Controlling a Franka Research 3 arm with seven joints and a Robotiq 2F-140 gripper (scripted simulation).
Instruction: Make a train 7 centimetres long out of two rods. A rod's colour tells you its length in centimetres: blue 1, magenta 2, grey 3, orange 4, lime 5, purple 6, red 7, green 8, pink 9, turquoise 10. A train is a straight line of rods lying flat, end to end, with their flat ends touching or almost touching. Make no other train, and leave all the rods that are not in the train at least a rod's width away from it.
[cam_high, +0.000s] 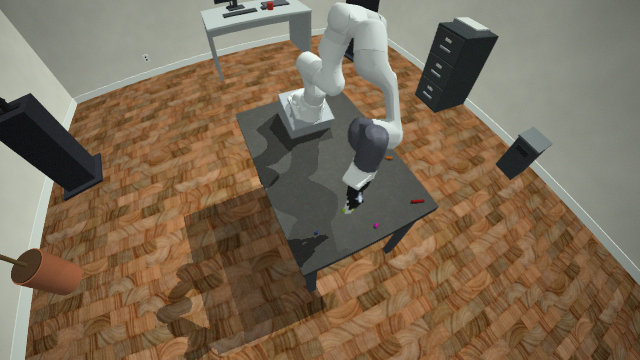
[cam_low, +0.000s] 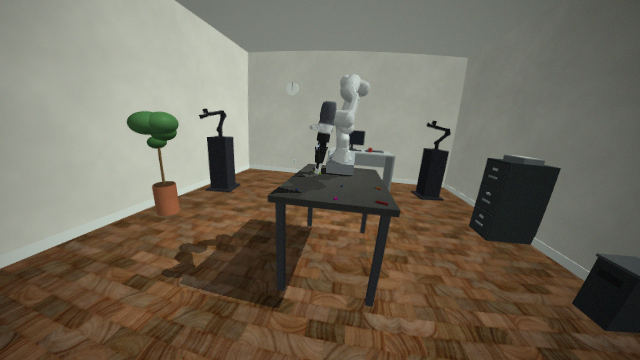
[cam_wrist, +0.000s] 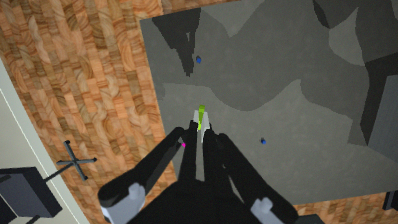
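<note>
My gripper is now 16 cm above the magenta rod, 11 cm to the right of it and 10 cm short of it. Round my hand: orange rod: 45 cm to the left, 17 cm behind, 16 cm below; lime rod: 3 cm below; red rod: 38 cm to the left, 16 cm below, 13 cm ahead.
</note>
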